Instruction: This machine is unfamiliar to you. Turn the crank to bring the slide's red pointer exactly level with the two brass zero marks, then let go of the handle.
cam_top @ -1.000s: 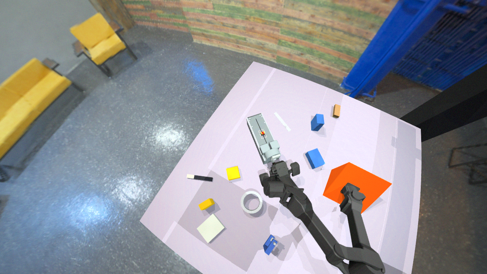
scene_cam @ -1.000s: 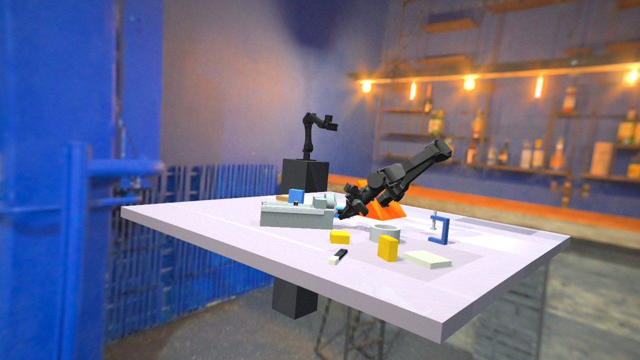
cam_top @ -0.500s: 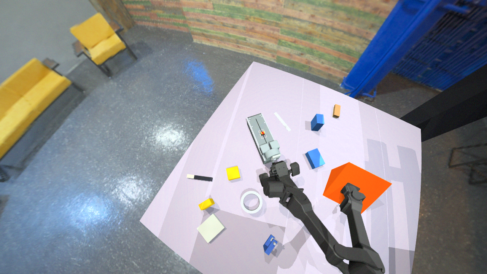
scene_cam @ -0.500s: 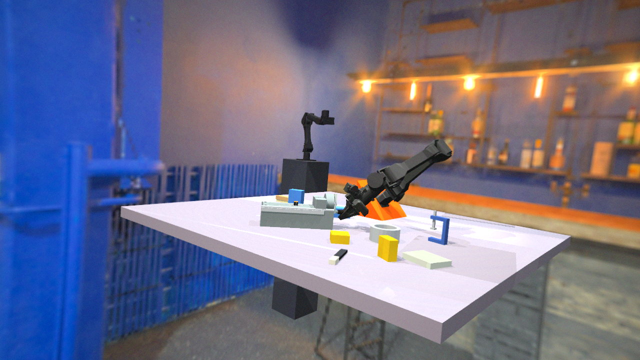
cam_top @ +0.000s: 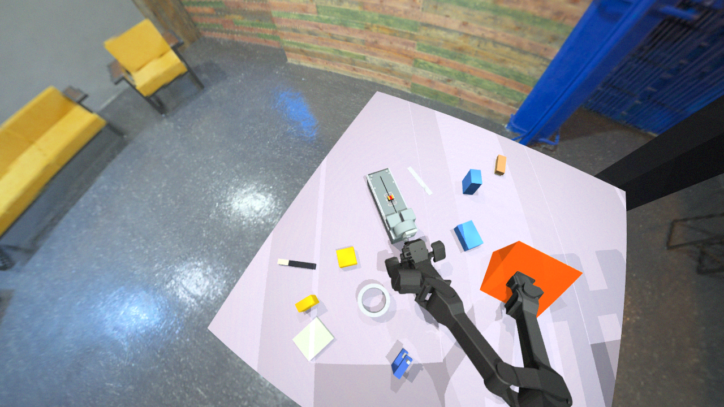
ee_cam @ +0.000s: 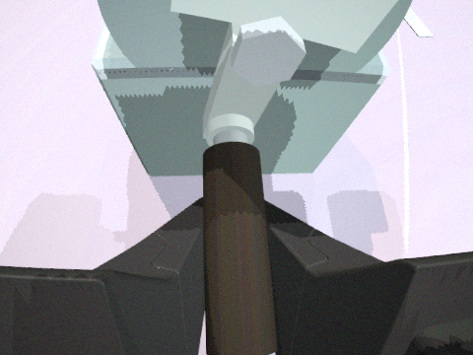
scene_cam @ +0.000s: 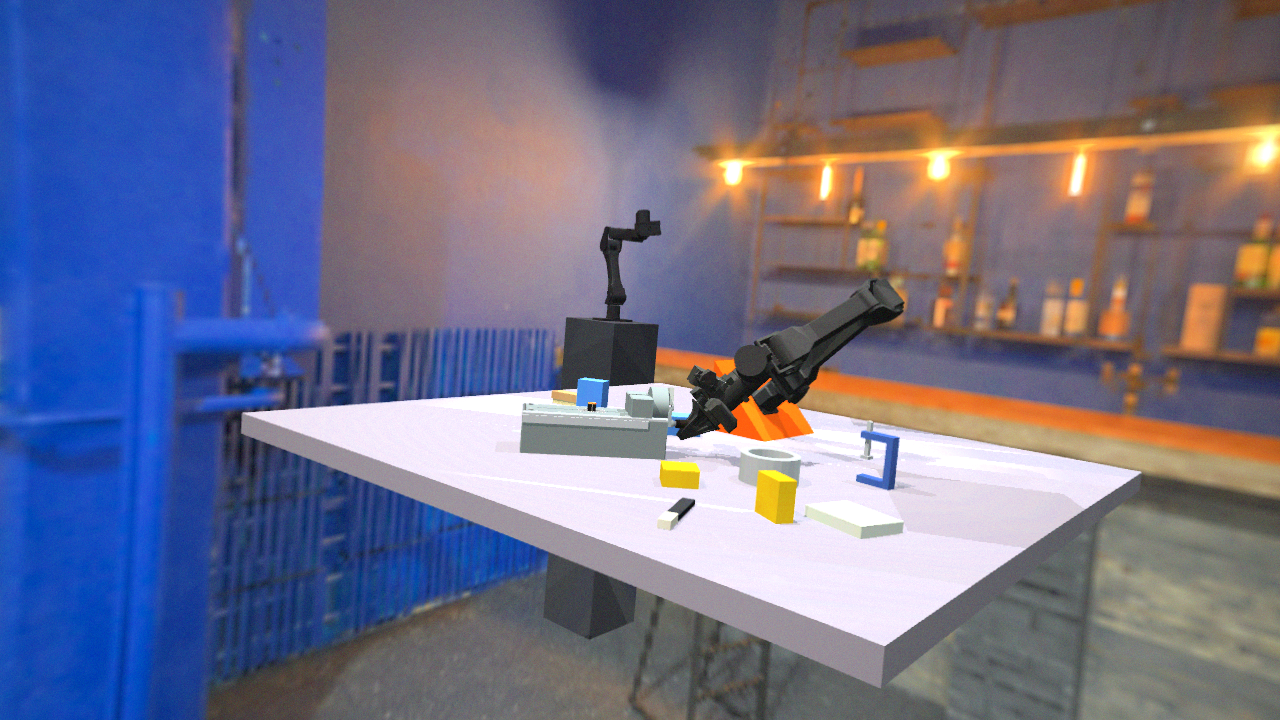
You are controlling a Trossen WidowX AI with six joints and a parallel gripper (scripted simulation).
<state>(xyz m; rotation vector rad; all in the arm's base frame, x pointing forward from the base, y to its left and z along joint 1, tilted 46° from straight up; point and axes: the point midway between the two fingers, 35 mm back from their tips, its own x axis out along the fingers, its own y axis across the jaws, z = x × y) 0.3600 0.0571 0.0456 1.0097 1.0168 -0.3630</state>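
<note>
The brown crank handle lies 30 mm above my gripper tip, 10 mm to the left of it and 10 mm behind it. Round my gripper tip: metal strip: 280 mm to the right, 70 mm ahead, 30 mm below; blue clamp: 320 mm to the left, 140 mm behind, 20 mm above; red pointer: 120 mm ahead, 110 mm to the right, 50 mm above.
</note>
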